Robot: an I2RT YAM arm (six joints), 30 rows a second.
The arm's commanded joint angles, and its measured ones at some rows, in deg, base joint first. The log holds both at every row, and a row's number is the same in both.
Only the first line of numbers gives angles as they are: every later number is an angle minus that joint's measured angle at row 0.
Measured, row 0:
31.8 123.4 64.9 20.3 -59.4 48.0
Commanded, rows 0 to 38:
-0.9 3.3 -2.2 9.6 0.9 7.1
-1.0 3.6 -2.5 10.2 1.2 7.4
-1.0 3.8 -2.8 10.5 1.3 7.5
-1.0 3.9 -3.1 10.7 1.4 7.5
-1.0 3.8 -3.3 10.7 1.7 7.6
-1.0 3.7 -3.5 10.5 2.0 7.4
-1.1 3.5 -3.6 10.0 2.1 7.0
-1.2 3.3 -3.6 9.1 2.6 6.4
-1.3 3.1 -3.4 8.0 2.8 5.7
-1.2 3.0 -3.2 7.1 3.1 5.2
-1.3 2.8 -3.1 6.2 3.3 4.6
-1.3 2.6 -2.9 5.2 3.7 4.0
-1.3 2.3 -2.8 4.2 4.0 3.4
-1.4 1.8 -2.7 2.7 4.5 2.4
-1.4 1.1 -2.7 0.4 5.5 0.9
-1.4 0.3 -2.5 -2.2 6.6 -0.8
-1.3 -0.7 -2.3 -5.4 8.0 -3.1
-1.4 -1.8 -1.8 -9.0 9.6 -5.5
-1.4 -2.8 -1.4 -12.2 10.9 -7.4
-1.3 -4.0 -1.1 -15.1 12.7 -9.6
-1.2 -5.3 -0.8 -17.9 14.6 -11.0
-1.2 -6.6 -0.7 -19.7 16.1 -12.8
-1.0 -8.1 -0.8 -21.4 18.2 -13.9
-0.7 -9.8 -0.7 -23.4 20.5 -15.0
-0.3 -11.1 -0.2 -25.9 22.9 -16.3
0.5 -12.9 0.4 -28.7 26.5 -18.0
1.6 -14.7 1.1 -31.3 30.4 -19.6
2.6 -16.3 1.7 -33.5 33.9 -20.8
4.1 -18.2 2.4 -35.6 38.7 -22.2
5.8 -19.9 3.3 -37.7 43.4 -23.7
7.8 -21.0 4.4 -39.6 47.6 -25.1
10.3 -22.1 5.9 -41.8 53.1 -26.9
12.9 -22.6 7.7 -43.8 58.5 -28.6
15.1 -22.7 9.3 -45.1 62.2 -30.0
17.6 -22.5 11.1 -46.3 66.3 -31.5
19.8 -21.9 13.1 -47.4 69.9 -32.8
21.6 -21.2 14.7 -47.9 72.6 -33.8
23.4 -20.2 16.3 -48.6 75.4 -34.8
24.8 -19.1 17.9 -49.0 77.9 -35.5
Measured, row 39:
22.0 -20.6 15.0 -42.3 62.5 -29.7
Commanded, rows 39 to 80:
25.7 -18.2 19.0 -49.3 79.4 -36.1
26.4 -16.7 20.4 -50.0 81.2 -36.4
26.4 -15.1 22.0 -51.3 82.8 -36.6
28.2 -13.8 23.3 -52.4 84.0 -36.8
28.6 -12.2 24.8 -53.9 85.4 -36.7
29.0 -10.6 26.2 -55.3 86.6 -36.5
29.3 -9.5 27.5 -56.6 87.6 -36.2
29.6 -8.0 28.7 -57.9 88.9 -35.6
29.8 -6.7 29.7 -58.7 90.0 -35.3
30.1 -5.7 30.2 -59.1 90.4 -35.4
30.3 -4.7 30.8 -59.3 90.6 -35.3
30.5 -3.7 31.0 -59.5 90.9 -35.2
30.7 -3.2 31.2 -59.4 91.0 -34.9
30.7 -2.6 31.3 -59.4 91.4 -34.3
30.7 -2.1 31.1 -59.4 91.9 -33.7
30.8 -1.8 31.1 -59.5 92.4 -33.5
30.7 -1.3 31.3 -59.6 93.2 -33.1
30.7 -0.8 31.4 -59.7 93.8 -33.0
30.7 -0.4 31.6 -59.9 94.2 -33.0
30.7 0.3 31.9 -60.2 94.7 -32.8
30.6 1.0 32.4 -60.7 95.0 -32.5
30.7 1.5 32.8 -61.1 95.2 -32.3
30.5 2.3 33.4 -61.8 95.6 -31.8
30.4 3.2 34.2 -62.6 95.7 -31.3
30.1 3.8 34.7 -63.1 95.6 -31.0
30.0 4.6 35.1 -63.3 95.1 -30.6
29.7 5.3 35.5 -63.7 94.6 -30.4
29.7 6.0 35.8 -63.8 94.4 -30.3
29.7 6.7 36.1 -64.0 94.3 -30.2
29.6 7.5 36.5 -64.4 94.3 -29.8
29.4 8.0 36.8 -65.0 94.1 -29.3
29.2 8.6 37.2 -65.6 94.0 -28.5
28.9 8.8 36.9 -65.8 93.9 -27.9
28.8 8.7 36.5 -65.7 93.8 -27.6
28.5 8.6 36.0 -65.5 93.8 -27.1
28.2 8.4 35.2 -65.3 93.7 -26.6
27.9 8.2 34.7 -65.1 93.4 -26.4
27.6 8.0 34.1 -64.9 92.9 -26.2
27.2 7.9 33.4 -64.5 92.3 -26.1
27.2 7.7 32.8 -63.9 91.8 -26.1
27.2 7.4 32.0 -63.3 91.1 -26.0
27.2 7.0 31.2 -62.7 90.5 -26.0
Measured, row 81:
28.2 6.7 34.3 -61.4 93.4 -27.6
